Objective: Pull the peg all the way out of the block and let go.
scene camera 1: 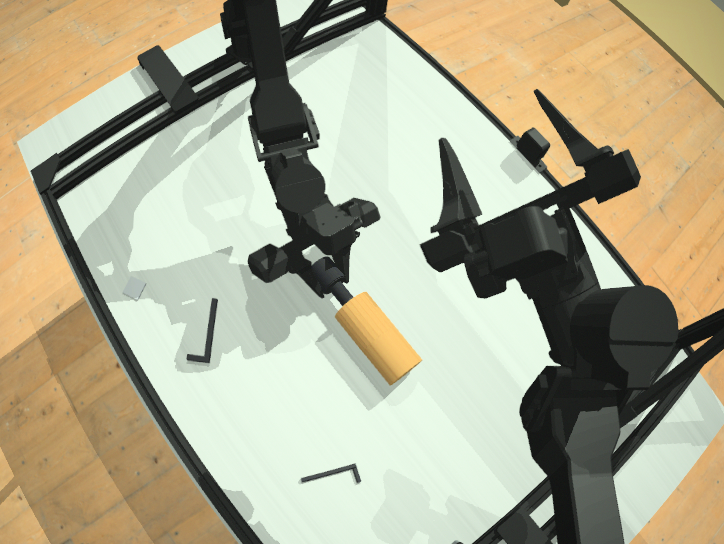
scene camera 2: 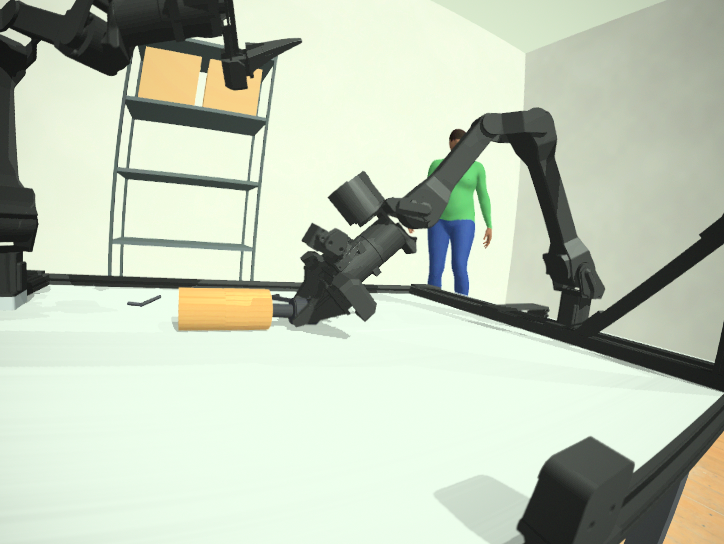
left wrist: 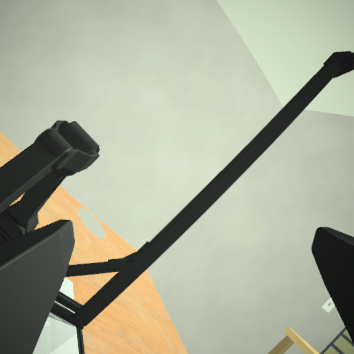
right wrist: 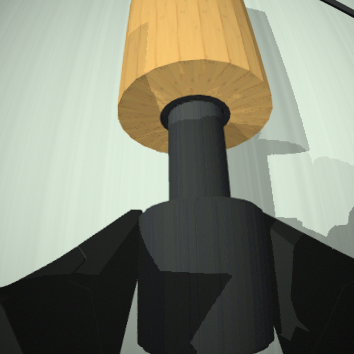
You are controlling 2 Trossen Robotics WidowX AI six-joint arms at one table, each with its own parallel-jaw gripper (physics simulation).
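Places are measured from the left arm's base along level axes (x ahead, y left, z up), in centimetres.
Pixels of known places: left gripper, fingertip midpoint: [scene camera 1: 488, 114] [scene camera 2: 301, 2] [left wrist: 197, 237]; right gripper, fingertip midpoint: [scene camera 1: 334, 289] [scene camera 2: 289, 319] [right wrist: 196, 222]; right arm's base at its link origin: [scene camera 1: 248, 49] [scene camera 2: 571, 326].
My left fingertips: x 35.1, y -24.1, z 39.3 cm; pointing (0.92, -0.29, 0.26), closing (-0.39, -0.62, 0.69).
Ahead of a thing's pixels: the offset from my left fingertips to its middle. "spot": to the spot under its first point.
The orange-tan wooden cylinder block @[dx -2.9, dy +9.6, dz -38.5 cm] [scene camera 1: 379, 338] [scene camera 2: 225, 308] [right wrist: 192, 40] lies lengthwise near the table's middle in scene camera 1. The dark peg @[dx +4.5, dy +9.1, dz -38.6 cm] [scene camera 1: 341, 292] [scene camera 2: 282, 309] [right wrist: 199, 155] has its thin shaft in the hole at the block's end; a stretch of shaft shows between block and thick head. My right gripper [scene camera 1: 332, 281] [scene camera 2: 295, 312] [right wrist: 196, 222] is shut on the peg's thick head. How deep the shaft sits inside is hidden. My left gripper [scene camera 1: 489, 115] [left wrist: 197, 237] is wide open and empty, raised well away from the block, its fingers pointing away from it.
Two dark L-shaped pieces @[dx +14.8, dy +27.3, dz -40.8 cm] [scene camera 1: 211, 330] @[dx -13.2, dy +27.5, dz -40.9 cm] [scene camera 1: 327, 472] and a small grey square @[spot: dx +27.2, dy +32.0, dz -40.9 cm] [scene camera 1: 134, 287] lie on the white table. Dark rails [scene camera 1: 81, 272] border it. A black boxy part @[spot: dx +3.2, dy -32.6, dz -36.8 cm] [scene camera 1: 533, 145] [scene camera 2: 576, 491] stands at one edge. A shelf rack [scene camera 2: 196, 116] and a person [scene camera 2: 462, 195] are behind.
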